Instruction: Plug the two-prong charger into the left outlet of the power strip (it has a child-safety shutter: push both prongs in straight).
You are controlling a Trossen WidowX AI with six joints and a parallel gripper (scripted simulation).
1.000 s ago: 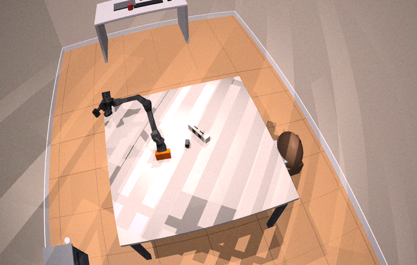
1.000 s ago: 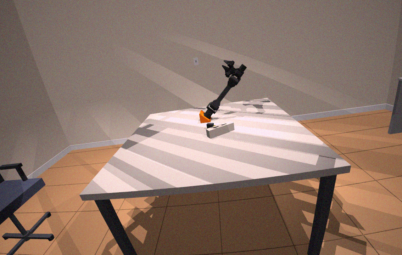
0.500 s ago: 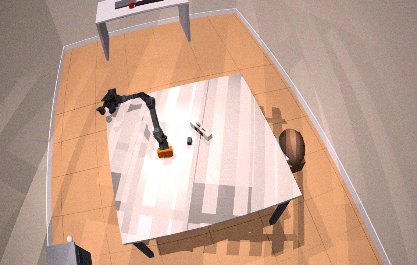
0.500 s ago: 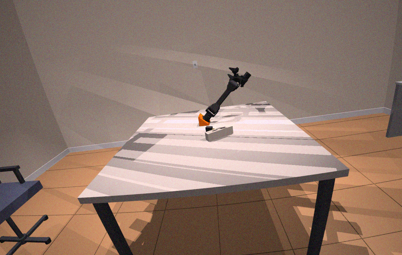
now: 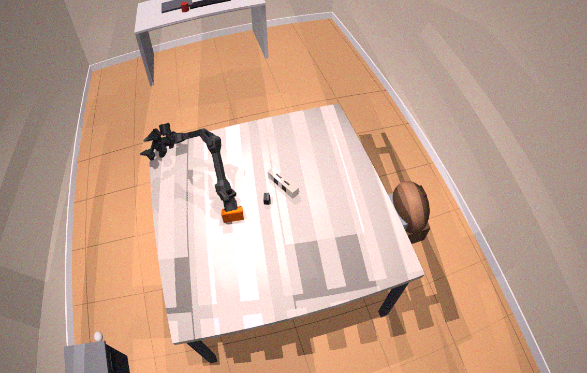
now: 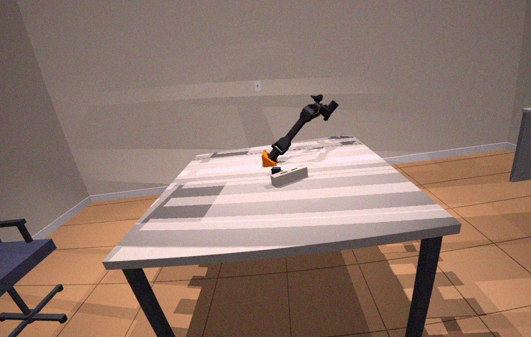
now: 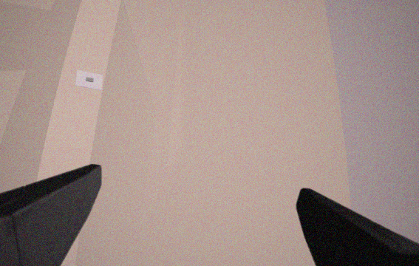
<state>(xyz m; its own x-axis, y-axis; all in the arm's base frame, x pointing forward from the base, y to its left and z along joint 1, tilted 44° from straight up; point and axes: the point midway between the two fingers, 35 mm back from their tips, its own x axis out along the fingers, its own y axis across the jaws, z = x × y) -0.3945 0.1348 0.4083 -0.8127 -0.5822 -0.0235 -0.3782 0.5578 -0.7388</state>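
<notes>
The dark grey charger is 59 cm ahead of my gripper tip, 33 cm to the right of it and 30 cm below it.
</notes>
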